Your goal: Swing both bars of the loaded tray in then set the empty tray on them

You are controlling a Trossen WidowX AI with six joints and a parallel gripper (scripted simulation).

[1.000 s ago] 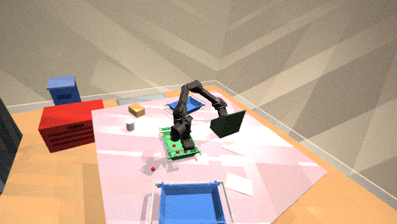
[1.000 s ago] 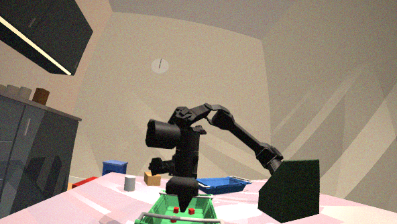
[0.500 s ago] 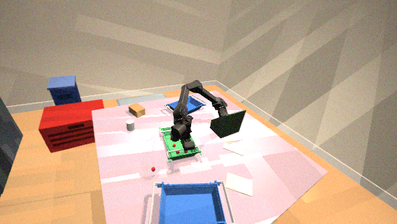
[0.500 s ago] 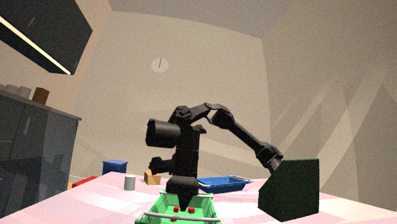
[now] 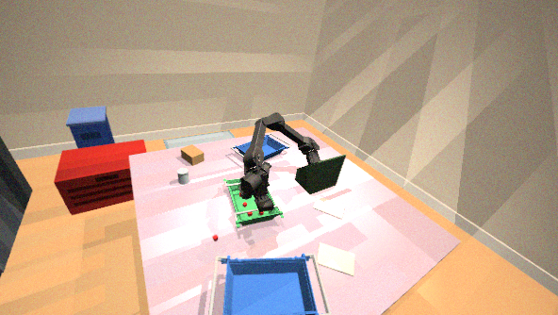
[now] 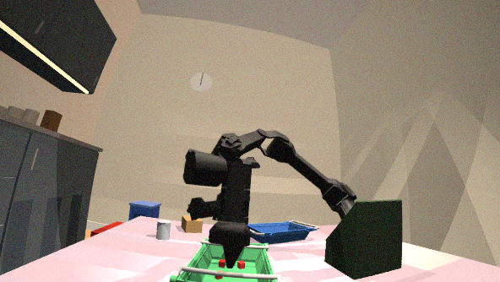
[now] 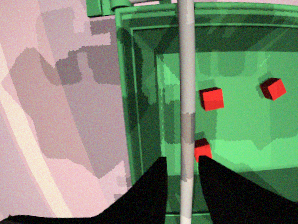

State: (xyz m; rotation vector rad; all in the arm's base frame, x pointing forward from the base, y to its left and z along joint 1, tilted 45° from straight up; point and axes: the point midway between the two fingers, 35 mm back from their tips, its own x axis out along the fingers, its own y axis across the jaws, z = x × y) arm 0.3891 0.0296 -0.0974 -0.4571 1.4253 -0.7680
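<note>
Right now the blue tray is 48 cm to the right of my gripper tip, 30 cm behind it and 4 cm below it. From my gripper tip the other things lie so: red block: 20 cm ahead, 8 cm below, 1 cm to the left; then brown block: 59 cm to the right, 12 cm ahead, 5 cm below.
</note>
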